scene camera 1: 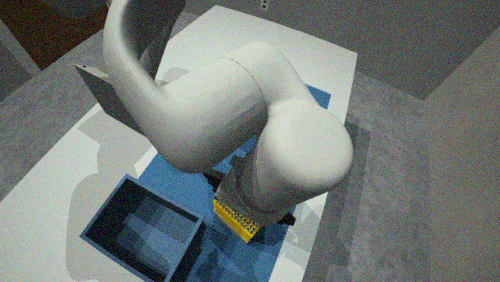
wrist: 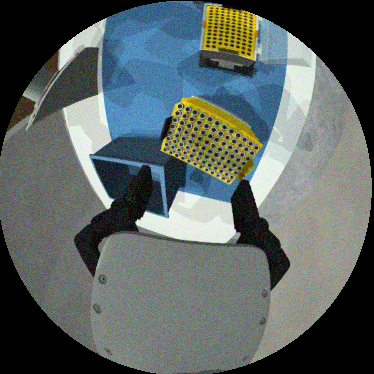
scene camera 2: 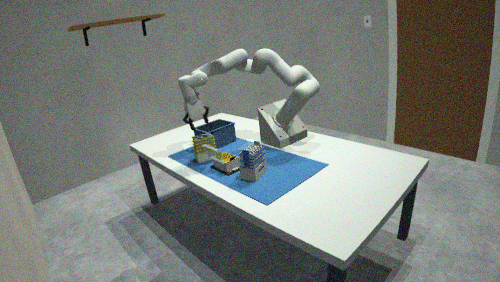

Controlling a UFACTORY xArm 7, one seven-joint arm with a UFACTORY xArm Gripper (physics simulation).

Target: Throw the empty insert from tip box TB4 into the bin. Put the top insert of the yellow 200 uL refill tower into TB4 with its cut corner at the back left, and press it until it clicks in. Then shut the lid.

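Note:
The yellow refill tower stands beside the bin. Its top insert, full of tips, sits turned at an angle in the wrist view. My gripper is open and empty, at the near side of the tower top, with the fingers apart from it; the arm hides much of it in scene camera 1. The tip box TB4 holds a yellow insert with dark, empty holes. Its clear lid is open to the right. The blue bin stands left of the tower.
A blue-and-grey tower stands on the far side of TB4 from the yellow tower. The blue mat lies under them on the white table. The arm's wedge base stands beyond the mat.

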